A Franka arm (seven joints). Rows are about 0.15 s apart.
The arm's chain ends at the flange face. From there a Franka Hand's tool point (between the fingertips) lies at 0.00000 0.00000 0.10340 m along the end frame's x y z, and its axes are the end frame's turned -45 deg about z.
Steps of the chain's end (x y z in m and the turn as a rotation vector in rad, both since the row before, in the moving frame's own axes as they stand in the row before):
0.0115, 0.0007, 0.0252, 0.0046, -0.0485, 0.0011
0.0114, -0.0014, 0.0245, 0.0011, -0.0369, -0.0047
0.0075, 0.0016, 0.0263, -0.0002, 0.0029, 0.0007
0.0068, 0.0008, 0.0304, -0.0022, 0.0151, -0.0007
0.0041, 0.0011, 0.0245, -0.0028, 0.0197, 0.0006
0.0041, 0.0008, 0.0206, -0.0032, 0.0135, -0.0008
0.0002, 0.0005, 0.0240, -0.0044, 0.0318, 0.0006
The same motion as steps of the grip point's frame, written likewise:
0.0044, 0.0047, 0.0251, 0.0375, -0.0310, 0.0011
0.0064, 0.0043, 0.0244, 0.0269, -0.0253, -0.0047
0.0044, 0.0067, 0.0263, -0.0022, 0.0019, 0.0007
0.0052, 0.0066, 0.0304, -0.0122, 0.0091, -0.0007
0.0034, 0.0053, 0.0245, -0.0159, 0.0120, 0.0006
0.0031, 0.0047, 0.0206, -0.0118, 0.0073, -0.0008
0.0018, 0.0031, 0.0239, -0.0256, 0.0194, 0.0006

